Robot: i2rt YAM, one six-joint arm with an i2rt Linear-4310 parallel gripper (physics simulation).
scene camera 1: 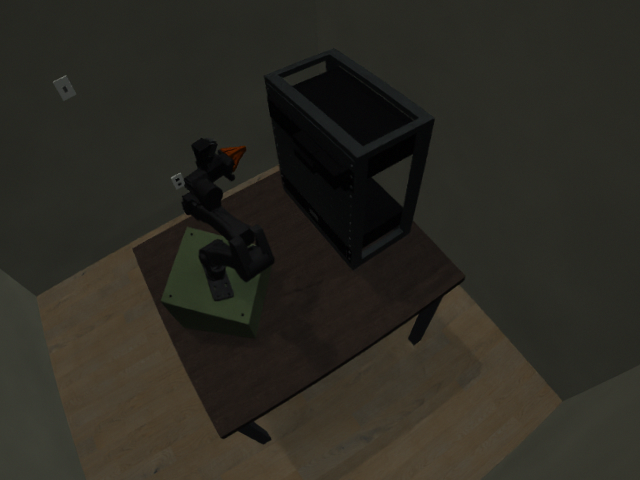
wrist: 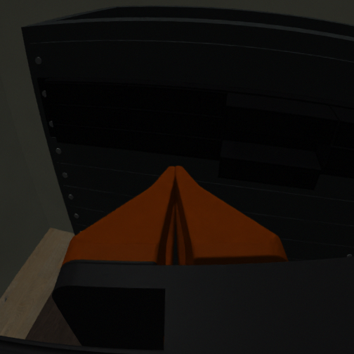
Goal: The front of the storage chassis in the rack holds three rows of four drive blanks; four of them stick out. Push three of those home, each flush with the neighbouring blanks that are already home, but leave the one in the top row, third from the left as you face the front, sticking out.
I see a rack (scene camera 1: 332,133).
The rack shows as well in the wrist view (wrist: 248,104).
